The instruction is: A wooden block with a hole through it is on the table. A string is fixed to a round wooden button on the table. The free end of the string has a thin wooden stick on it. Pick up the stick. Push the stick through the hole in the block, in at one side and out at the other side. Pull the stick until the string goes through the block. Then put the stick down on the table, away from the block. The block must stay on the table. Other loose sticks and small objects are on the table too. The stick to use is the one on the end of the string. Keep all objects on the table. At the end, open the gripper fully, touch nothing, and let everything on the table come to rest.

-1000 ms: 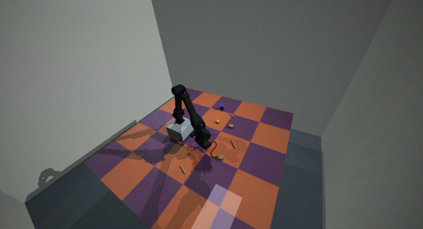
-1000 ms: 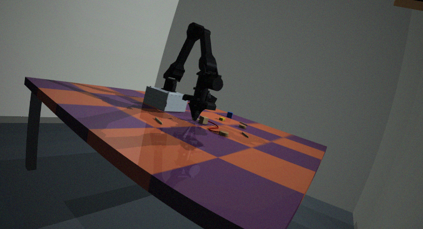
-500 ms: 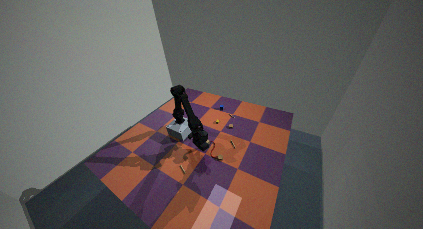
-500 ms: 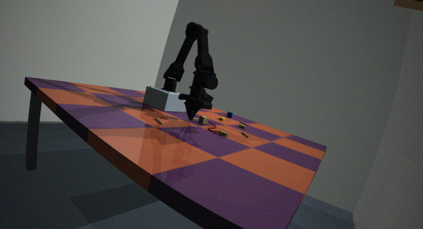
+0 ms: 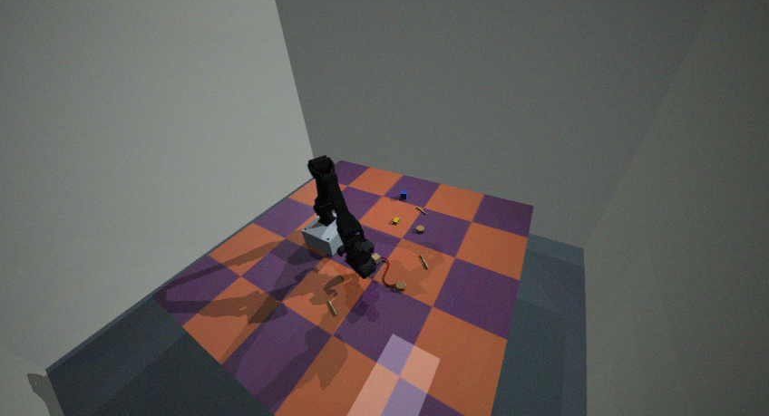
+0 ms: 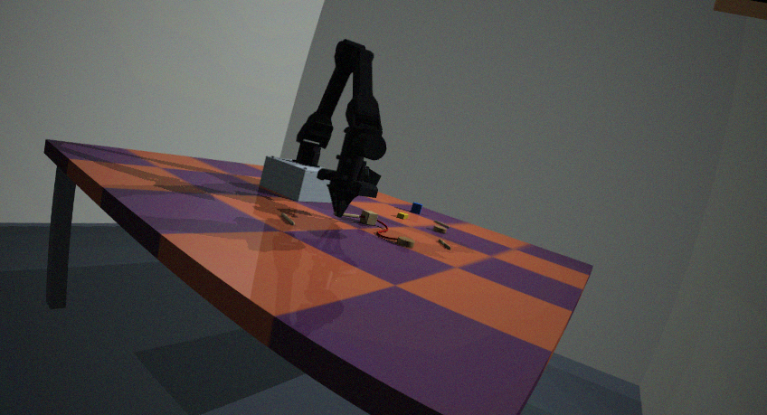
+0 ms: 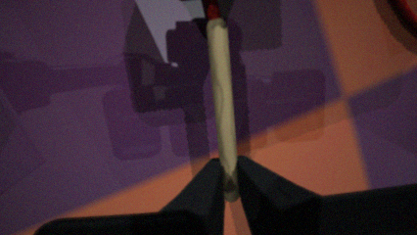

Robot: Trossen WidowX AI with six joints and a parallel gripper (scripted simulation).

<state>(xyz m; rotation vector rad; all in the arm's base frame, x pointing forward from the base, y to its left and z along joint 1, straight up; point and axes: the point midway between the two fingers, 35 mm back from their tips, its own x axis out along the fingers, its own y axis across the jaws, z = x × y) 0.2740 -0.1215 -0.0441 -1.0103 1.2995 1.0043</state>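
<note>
Now: gripper tip 20 mm short of the wooden block, 90 mm to the right of it and 10 mm below it. Round my gripper tip: yellow piece (40 mm behind, 360 mm to the left); then thin wooden stick (10 mm ahead, 40 mm to the left, 10 mm above); then blue cube (110 mm behind, 560 mm to the left, 10 mm above).
</note>
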